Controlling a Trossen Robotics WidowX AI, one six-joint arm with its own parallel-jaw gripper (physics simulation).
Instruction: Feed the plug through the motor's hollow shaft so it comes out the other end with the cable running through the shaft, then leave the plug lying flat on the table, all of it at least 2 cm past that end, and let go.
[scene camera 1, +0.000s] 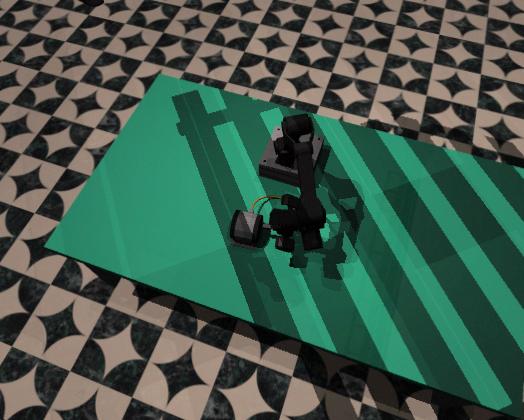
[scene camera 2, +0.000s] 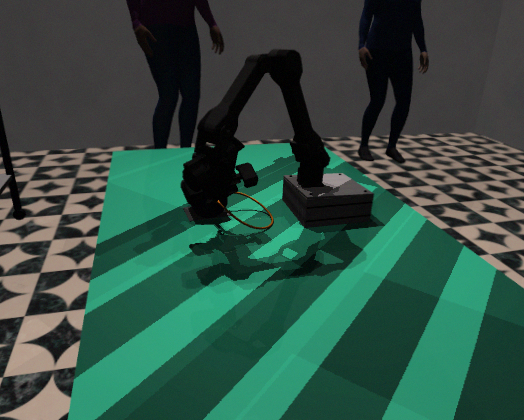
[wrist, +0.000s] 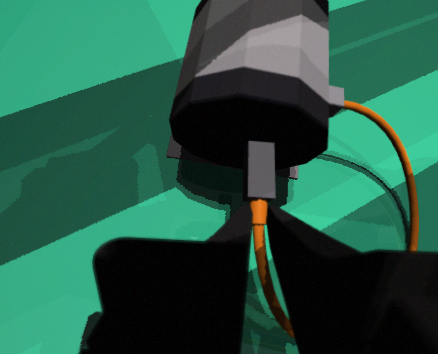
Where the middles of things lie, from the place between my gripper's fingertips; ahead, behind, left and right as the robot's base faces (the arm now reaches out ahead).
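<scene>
There is the grey plug (wrist: 258, 157), and I find it 10 mm ahead of my hand and 20 mm to the right of it.
</scene>
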